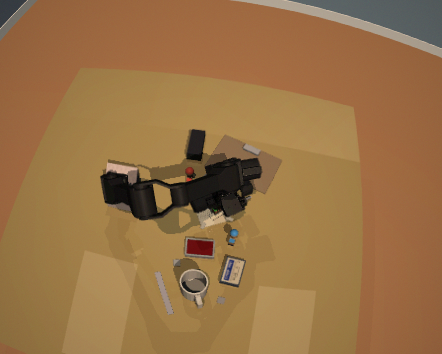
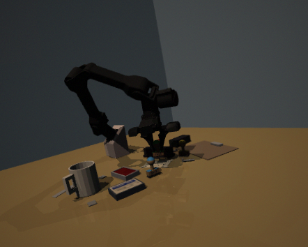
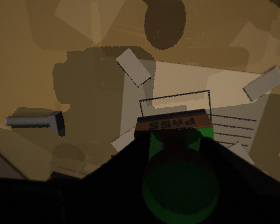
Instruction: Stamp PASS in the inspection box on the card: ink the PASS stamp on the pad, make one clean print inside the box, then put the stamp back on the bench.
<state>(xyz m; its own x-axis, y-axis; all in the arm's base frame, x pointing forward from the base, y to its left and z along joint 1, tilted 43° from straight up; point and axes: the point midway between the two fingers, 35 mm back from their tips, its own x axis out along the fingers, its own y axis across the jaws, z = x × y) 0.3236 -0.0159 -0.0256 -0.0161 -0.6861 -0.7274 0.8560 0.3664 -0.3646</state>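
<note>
Now: gripper tip 1 cm past the white card and 5 cm above it. From my gripper tip the other things lie so: blue-knobbed stamp (6 cm ahead, 8 cm to the right, 3 cm below); then green-knobbed stamp (right at my gripper tip); then black bar (8 cm behind, 7 cm to the left, 4 cm below).
</note>
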